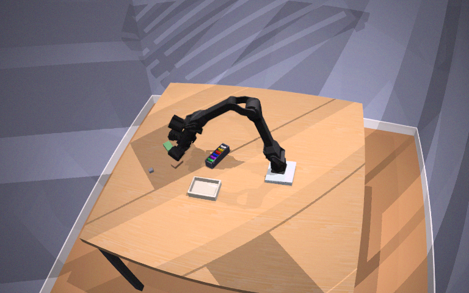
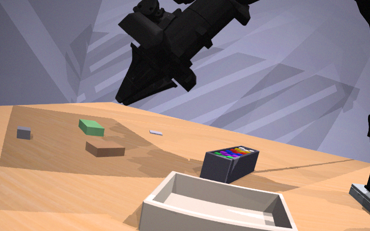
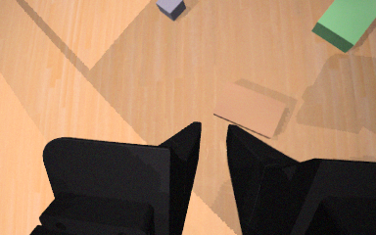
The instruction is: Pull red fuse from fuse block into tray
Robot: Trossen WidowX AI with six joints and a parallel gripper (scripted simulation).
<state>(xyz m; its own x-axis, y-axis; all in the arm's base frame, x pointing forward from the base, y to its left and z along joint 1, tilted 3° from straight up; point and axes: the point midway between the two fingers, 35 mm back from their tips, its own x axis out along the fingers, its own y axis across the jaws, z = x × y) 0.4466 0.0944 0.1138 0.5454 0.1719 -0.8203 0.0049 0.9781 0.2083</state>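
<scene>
The red fuse lies 16 cm behind my gripper tip, 12 cm to the right of it and 6 cm below it. Round my gripper tip: brown block: 3 cm ahead, 2 cm to the right, 8 cm below; green block: 12 cm ahead, 12 cm to the right, 8 cm below; small grey cube: 14 cm ahead, 6 cm to the left, 8 cm below.
</scene>
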